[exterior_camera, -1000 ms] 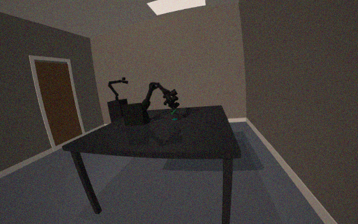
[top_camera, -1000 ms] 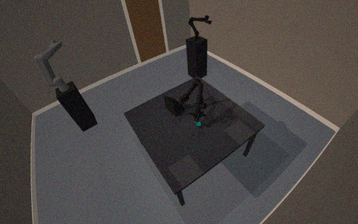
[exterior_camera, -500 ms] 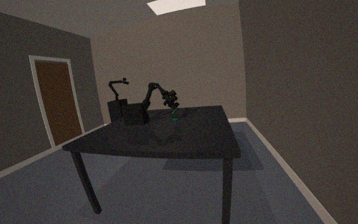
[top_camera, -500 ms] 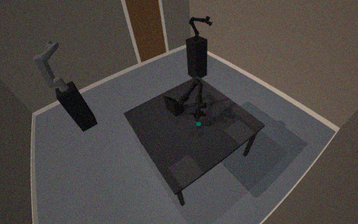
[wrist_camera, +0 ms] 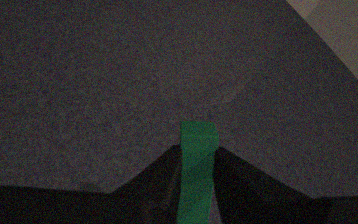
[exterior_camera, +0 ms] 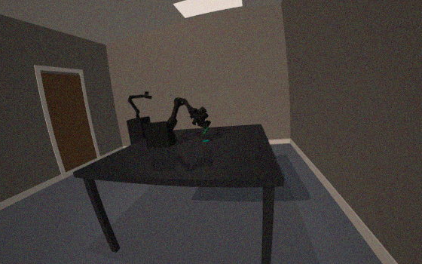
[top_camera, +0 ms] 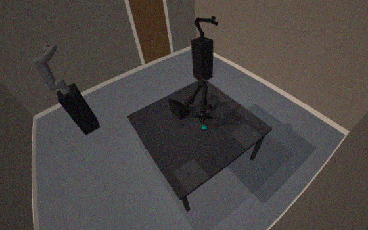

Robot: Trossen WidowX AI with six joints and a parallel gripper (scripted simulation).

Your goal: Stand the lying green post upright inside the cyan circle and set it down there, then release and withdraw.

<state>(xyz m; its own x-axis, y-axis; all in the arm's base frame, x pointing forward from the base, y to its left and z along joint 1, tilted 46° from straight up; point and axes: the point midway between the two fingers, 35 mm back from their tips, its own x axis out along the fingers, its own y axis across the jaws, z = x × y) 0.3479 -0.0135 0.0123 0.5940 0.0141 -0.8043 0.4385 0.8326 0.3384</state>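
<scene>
The cyan circle lies 11 cm below my gripper tip, 5 cm to the left of it and 3 cm behind it. The rest, counted from my gripper tip: green post 2 cm below, 1 cm behind.
</scene>
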